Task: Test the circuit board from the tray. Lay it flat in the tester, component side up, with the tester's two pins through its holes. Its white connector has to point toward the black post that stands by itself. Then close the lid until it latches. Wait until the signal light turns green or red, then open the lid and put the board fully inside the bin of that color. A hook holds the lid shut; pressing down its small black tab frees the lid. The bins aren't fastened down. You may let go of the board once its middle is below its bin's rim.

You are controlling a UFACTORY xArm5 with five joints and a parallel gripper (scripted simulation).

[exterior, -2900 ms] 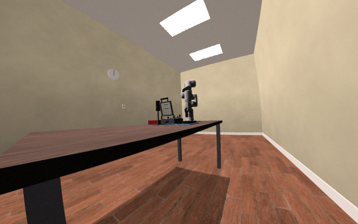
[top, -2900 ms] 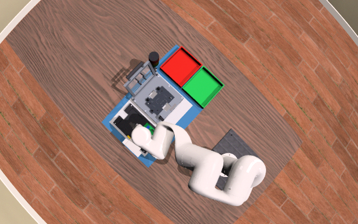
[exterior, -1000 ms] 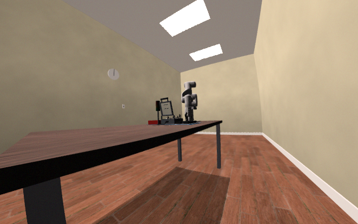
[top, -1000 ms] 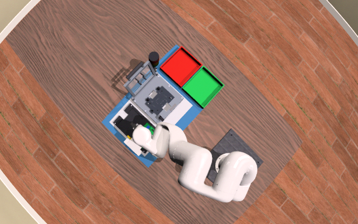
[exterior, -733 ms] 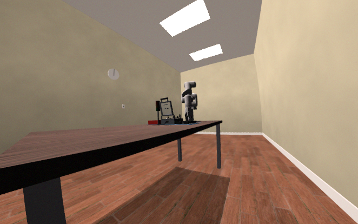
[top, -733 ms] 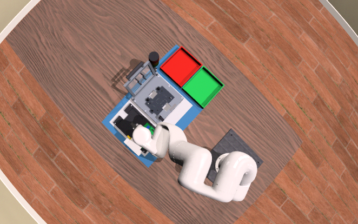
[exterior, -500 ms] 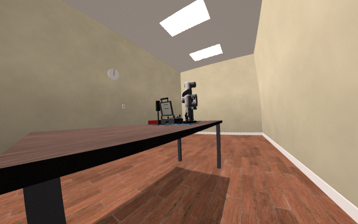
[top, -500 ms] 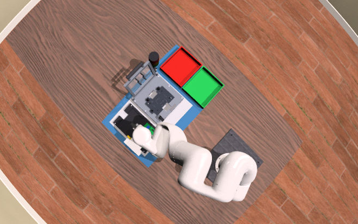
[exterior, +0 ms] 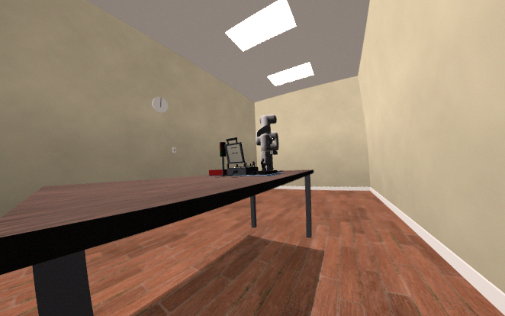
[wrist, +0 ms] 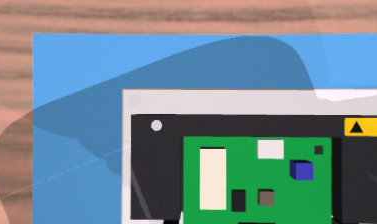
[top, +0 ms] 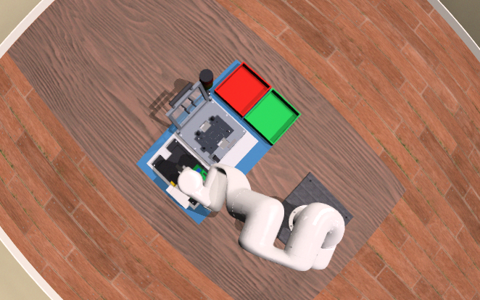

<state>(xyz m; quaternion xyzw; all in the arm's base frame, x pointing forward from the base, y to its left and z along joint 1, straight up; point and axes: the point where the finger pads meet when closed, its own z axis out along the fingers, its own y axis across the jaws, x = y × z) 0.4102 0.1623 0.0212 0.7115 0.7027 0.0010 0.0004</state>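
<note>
The green circuit board is right at my hand. Round my hand: green bin 370 mm to the right, 50 mm behind, 10 mm below; then tester lid 180 mm ahead, 170 mm to the right, 160 mm above; then red bin 370 mm to the right, 100 mm ahead, 10 mm below.
</note>
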